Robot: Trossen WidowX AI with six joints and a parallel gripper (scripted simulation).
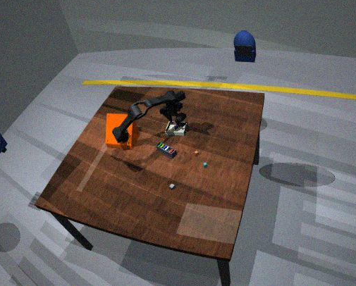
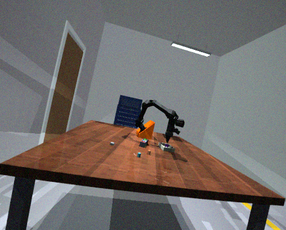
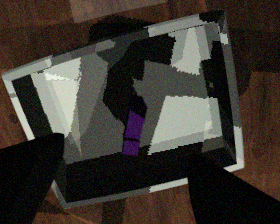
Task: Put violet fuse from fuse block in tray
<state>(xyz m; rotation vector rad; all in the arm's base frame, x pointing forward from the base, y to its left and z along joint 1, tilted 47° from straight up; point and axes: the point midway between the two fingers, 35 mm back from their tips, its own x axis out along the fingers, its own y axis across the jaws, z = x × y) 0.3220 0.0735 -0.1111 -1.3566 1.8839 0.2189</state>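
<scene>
Right now my gripper tip is 6 cm above the tray. From my gripper tip the other things lie so: teal fuse (31 cm to the right, 23 cm ahead, 5 cm below); then orange fuse (22 cm to the right, 17 cm ahead, 5 cm below).
</scene>
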